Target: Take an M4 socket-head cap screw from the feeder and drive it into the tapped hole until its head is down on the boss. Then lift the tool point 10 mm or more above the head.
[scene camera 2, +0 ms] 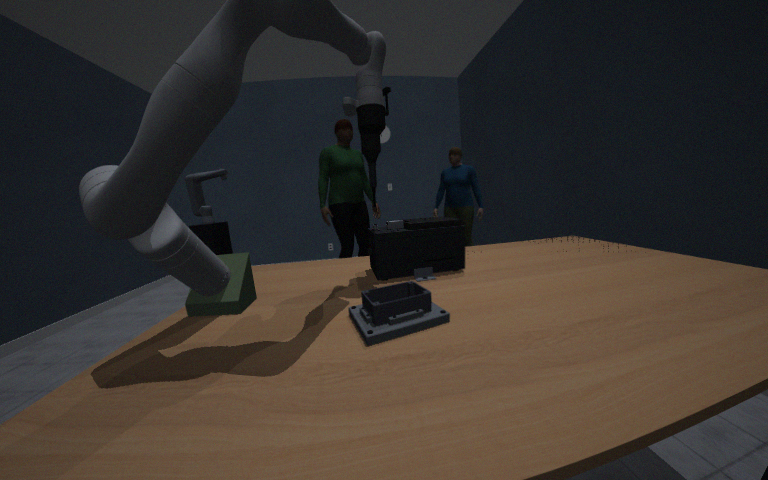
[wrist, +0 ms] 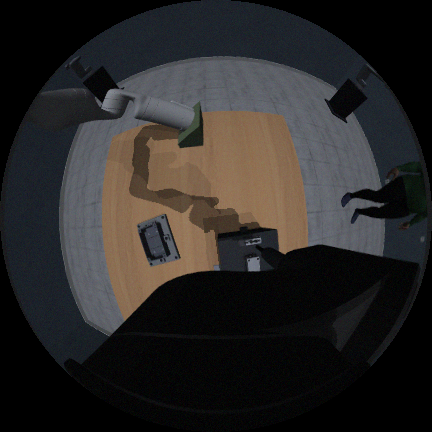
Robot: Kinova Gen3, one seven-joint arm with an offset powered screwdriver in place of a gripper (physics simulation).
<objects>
One and the same spot on a black screw feeder: (wrist: 232, 257) is (scene camera 2: 390, 230).
</objects>
